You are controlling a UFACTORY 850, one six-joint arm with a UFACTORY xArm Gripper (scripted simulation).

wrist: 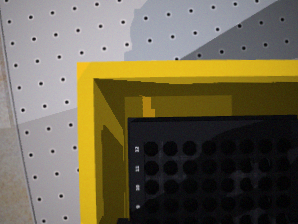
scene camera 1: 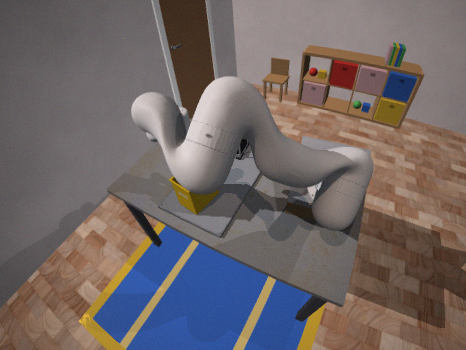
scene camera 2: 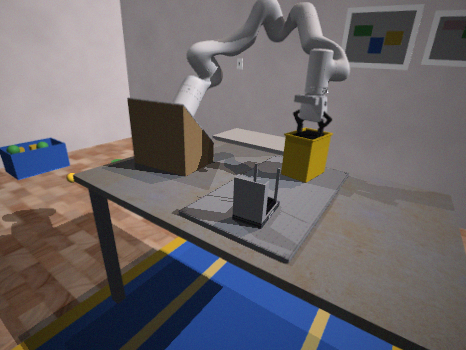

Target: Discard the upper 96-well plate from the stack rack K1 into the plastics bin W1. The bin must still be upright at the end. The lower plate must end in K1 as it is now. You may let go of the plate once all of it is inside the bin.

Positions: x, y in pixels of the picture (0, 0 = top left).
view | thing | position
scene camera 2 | gripper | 308, 135
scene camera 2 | yellow plastics bin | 303, 159
